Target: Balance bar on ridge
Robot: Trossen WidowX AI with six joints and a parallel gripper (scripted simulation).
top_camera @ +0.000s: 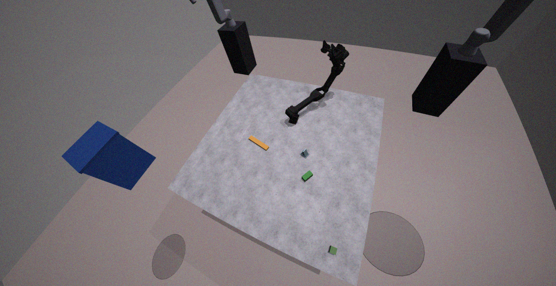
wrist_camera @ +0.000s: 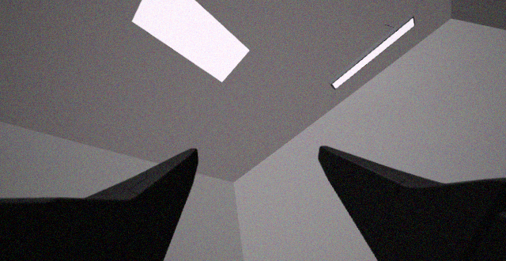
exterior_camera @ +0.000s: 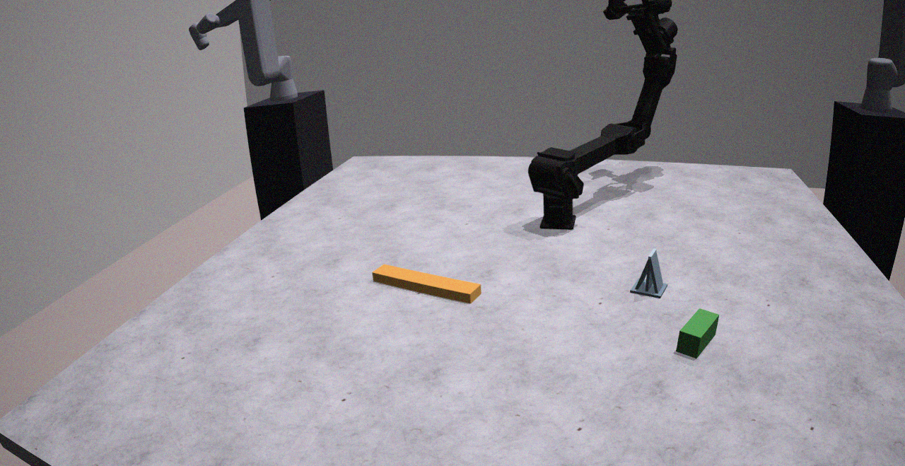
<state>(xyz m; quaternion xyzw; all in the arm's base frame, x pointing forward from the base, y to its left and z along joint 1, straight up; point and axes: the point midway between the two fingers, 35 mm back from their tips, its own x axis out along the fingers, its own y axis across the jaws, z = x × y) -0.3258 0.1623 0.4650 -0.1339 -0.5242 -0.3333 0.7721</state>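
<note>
The orange bar lies 600 mm ahead of my gripper tip, 490 mm below it and 320 mm to the right of it. Round my gripper tip: green block 720 mm ahead, 480 mm below, 100 mm to the left.
</note>
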